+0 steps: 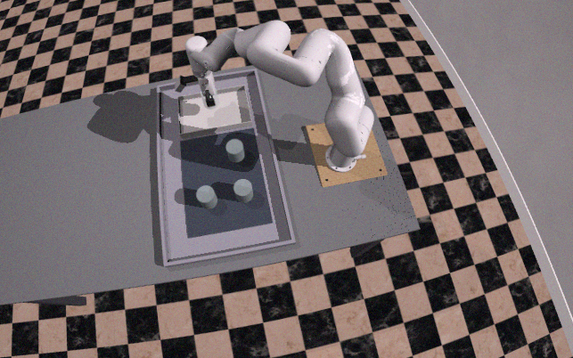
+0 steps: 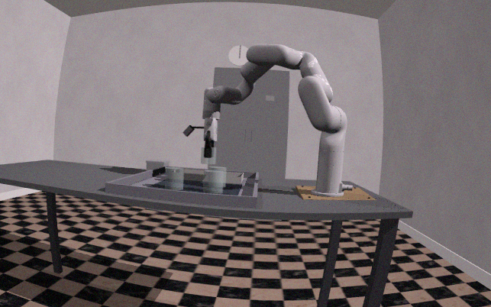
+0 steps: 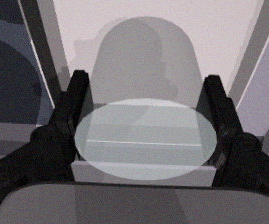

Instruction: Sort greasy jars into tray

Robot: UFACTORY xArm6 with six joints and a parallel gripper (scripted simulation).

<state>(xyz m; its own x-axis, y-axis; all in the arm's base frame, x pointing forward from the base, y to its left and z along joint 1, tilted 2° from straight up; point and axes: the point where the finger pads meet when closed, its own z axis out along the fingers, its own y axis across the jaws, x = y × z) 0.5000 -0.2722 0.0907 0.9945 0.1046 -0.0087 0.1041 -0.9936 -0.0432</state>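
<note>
The white tray is 10 cm below my hand. The rest, counted from my hand: raised grey frame 1 cm behind, 21 cm to the left, 11 cm below; then dark drying mat 3 cm behind, 32 cm to the left, 11 cm below.
</note>
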